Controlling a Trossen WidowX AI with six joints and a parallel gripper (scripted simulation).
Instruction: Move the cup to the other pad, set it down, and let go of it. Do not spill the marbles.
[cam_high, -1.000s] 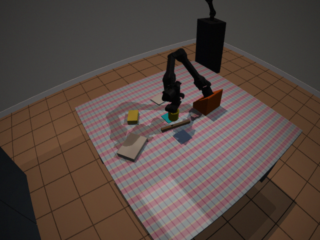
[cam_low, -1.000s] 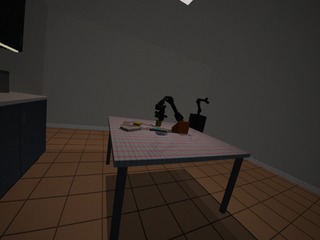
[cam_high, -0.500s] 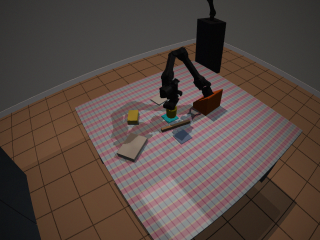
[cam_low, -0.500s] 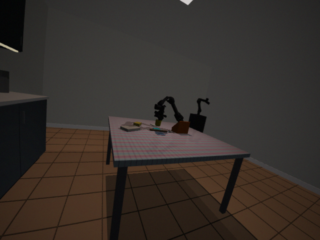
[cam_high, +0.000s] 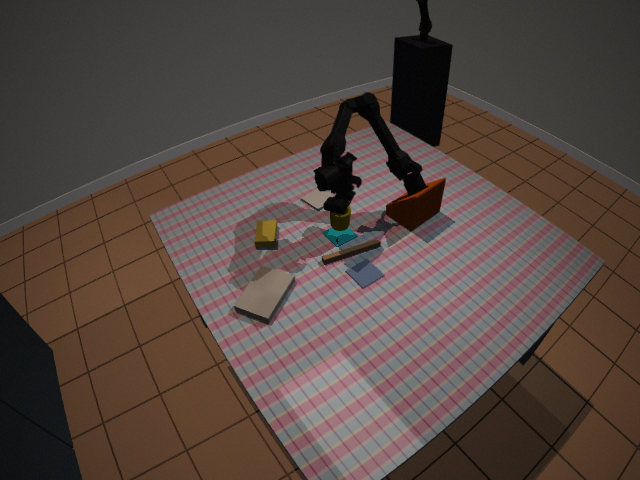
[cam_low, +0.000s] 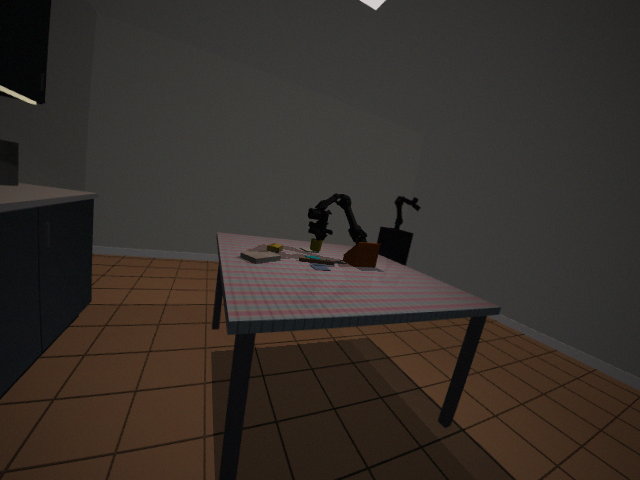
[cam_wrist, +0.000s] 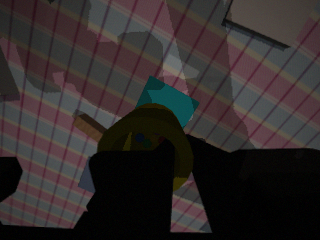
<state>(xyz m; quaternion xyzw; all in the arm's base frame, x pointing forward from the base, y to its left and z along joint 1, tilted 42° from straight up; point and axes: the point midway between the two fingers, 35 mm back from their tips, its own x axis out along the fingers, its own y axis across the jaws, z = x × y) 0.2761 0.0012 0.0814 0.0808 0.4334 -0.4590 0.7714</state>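
The teal pad is 20 mm ahead of my gripper tip, 10 mm to the left of it and 100 mm below it. The rest, counted from my gripper tip: beige tile: 10 mm behind, 210 mm to the right, 80 mm below; then wooden bar: 30 mm ahead, 110 mm to the left, 90 mm below; then yellow cup: 20 mm ahead, 20 mm to the left.
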